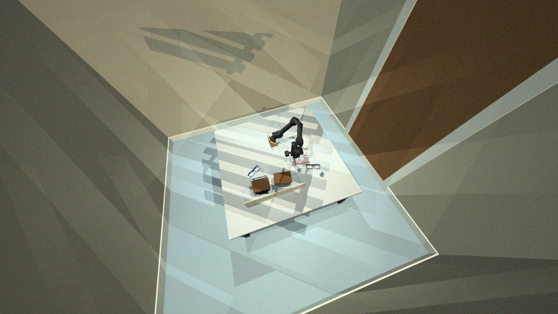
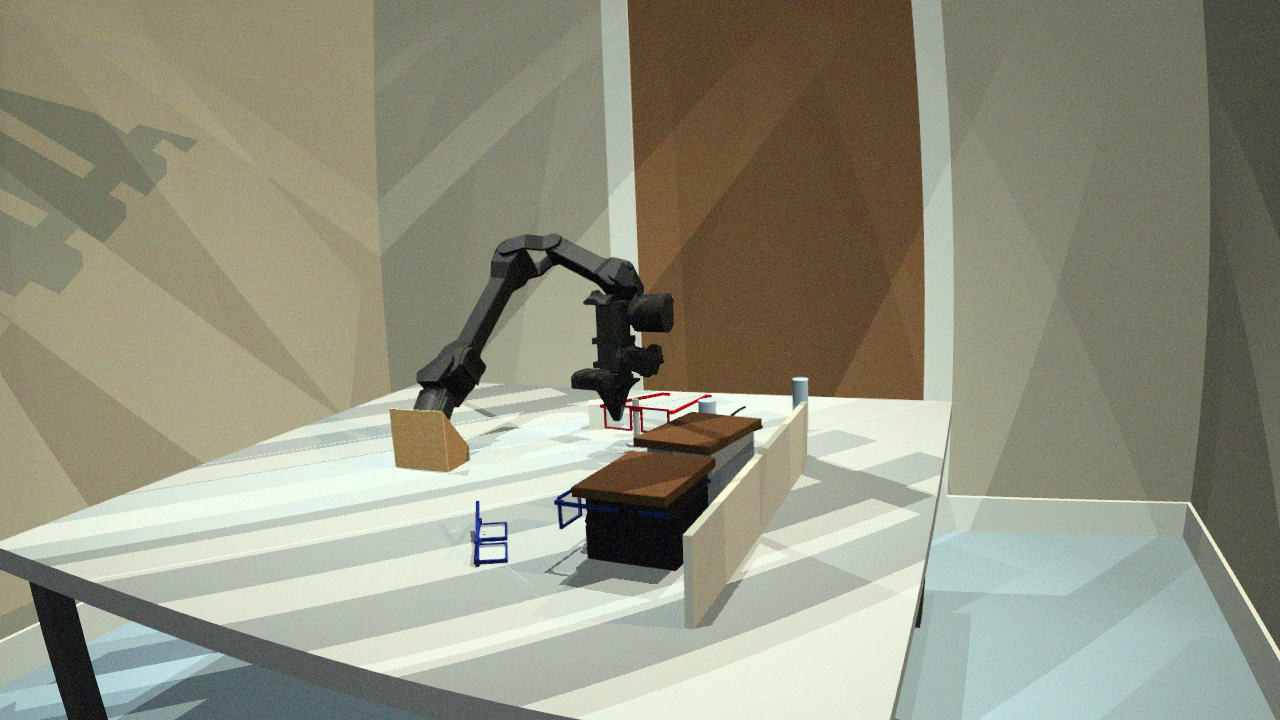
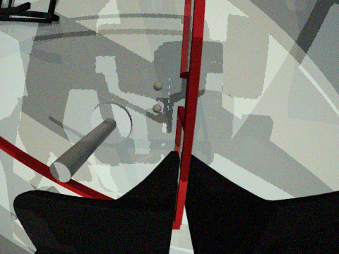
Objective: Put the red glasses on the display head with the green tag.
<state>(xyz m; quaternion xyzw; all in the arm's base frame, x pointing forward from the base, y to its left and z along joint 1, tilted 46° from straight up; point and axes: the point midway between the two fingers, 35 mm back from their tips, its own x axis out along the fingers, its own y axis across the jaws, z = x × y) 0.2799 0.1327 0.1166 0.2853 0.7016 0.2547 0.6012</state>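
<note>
Now: the thin post 1 cm ahead of my gripper tip, 6 cm to the left of it and 4 cm below it. Round my gripper tip: display head 20 cm ahead, 18 cm to the right; then beige board 35 cm ahead, 28 cm to the right, 1 cm below.
</note>
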